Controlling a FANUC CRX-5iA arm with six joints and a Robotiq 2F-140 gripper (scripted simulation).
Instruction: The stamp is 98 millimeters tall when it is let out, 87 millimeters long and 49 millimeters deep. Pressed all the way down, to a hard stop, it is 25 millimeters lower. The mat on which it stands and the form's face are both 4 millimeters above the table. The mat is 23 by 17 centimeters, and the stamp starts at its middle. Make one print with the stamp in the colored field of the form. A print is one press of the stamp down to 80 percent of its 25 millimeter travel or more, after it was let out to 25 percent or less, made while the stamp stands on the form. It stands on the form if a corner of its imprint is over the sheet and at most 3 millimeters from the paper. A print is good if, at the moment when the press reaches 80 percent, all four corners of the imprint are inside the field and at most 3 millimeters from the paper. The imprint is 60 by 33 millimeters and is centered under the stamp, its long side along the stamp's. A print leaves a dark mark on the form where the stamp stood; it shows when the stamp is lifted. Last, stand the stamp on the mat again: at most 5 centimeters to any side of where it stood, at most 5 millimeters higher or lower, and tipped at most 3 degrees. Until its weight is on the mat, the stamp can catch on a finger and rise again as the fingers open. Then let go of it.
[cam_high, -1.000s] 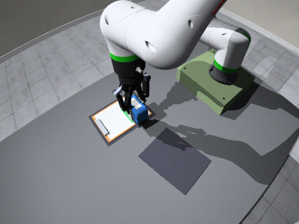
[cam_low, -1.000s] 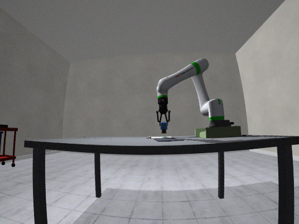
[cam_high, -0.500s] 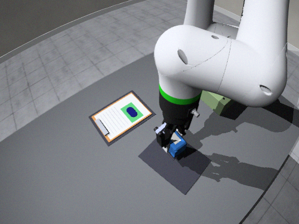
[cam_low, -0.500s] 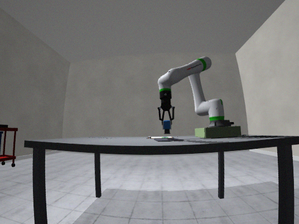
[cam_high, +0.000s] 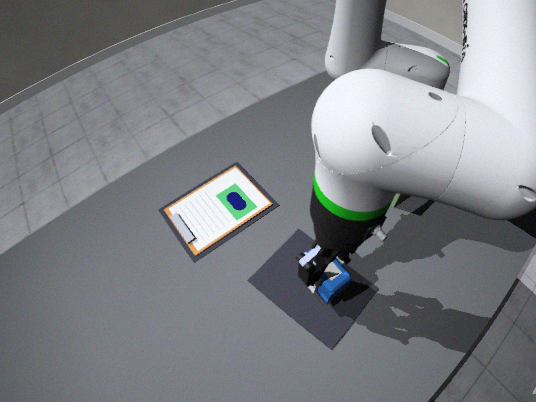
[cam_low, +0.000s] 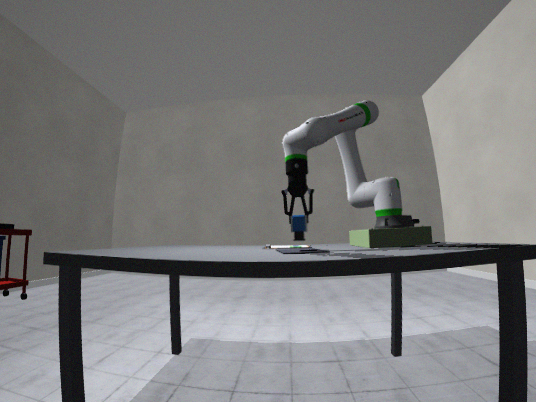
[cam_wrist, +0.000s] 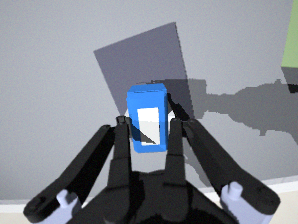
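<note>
Right now my hand is 1 cm to the left of the dark mat and 11 cm above it. Also, from my hand: blue stamp: 2 cm below.
</note>
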